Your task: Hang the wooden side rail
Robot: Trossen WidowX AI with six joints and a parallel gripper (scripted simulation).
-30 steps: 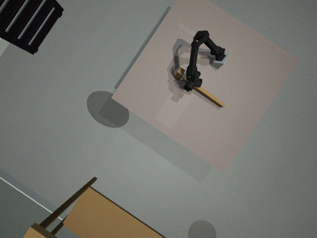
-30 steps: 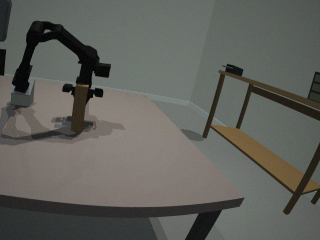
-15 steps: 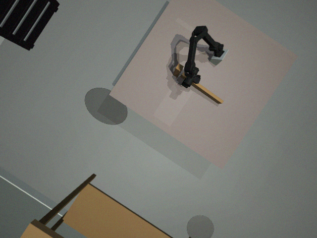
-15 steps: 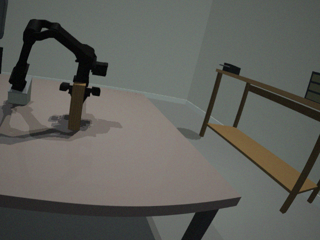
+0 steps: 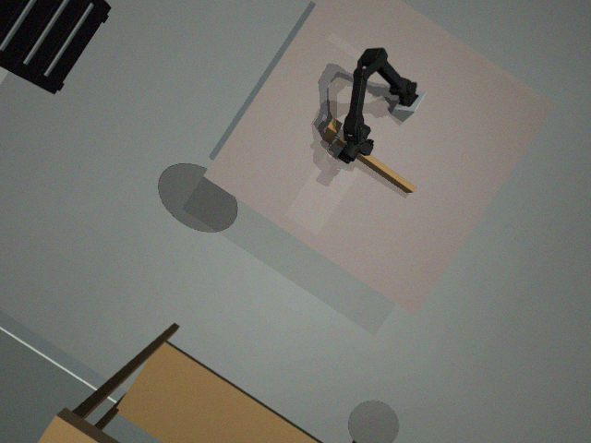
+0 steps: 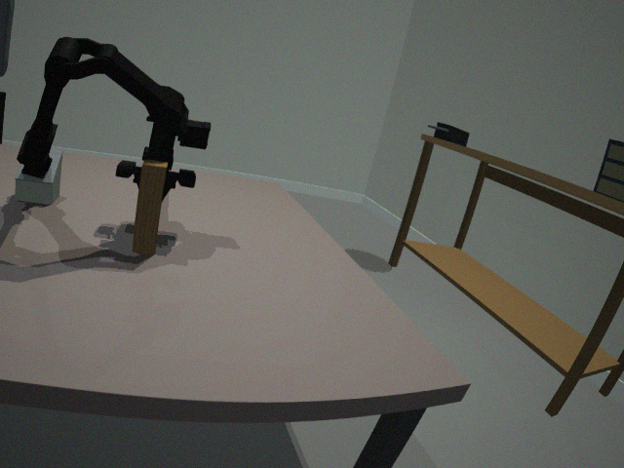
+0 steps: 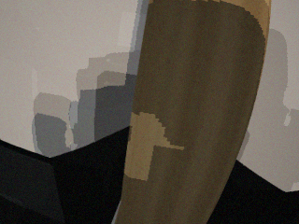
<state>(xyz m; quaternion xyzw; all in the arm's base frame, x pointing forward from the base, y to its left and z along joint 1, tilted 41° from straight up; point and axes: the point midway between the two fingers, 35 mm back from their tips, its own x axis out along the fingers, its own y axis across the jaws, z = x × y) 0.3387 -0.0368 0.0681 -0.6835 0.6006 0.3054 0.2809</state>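
My gripper tip is now 10 mm short of the wooden headboard post, 120 mm to the left of it and 40 mm below it.
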